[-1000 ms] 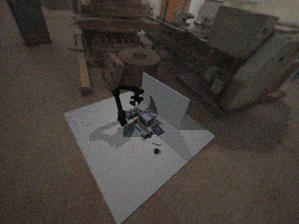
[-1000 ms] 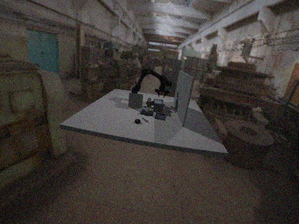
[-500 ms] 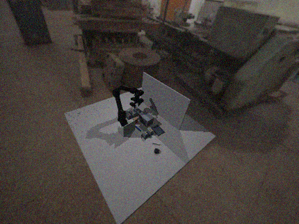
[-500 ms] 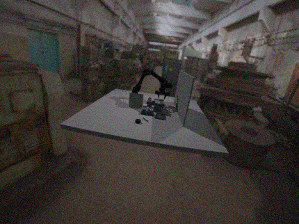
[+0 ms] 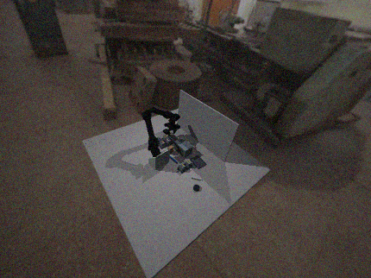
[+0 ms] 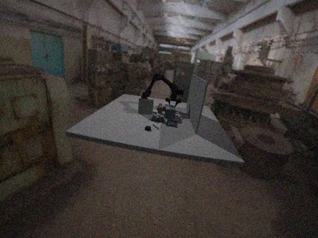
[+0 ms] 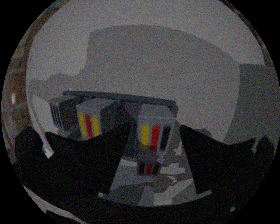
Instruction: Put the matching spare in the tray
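The dark flat tray is 41 cm to the right of my gripper tip, 3 cm below it and 2 cm behind it. The rest, counted from my gripper tip: mounted unit 21 cm to the right, 4 cm behind, 2 cm above; then spare 8 cm behind, 5 cm to the right, 1 cm above; then white panel 23 cm to the right, 19 cm ahead, 19 cm above.
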